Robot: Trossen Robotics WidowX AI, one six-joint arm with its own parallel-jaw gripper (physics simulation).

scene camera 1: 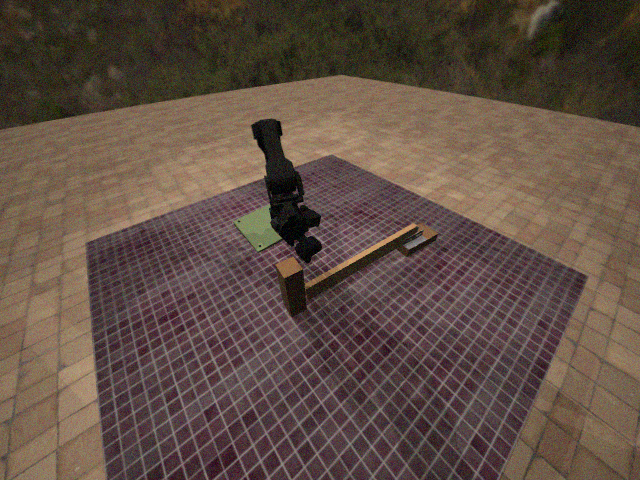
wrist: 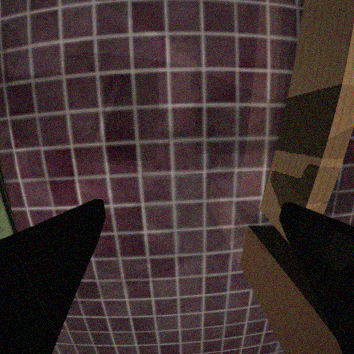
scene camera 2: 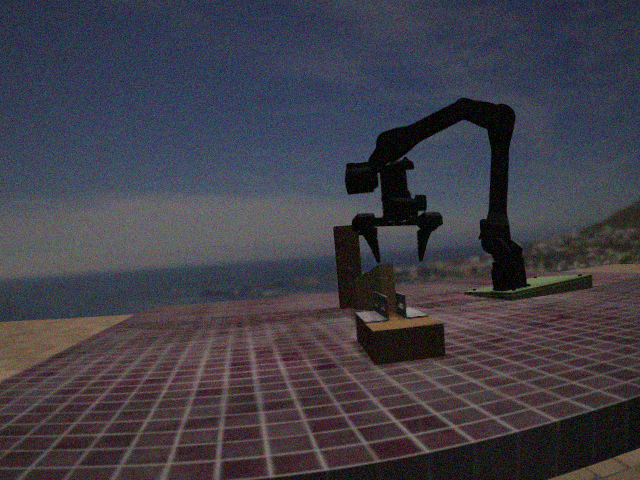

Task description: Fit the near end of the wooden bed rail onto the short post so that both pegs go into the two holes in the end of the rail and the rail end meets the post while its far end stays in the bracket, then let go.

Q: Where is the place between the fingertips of my gripper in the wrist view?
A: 194,209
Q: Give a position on a wooden bed rail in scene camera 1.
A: At 328,279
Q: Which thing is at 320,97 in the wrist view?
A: A wooden bed rail.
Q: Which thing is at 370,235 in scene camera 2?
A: My gripper.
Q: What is my gripper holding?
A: Nothing.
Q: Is my gripper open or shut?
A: Open.
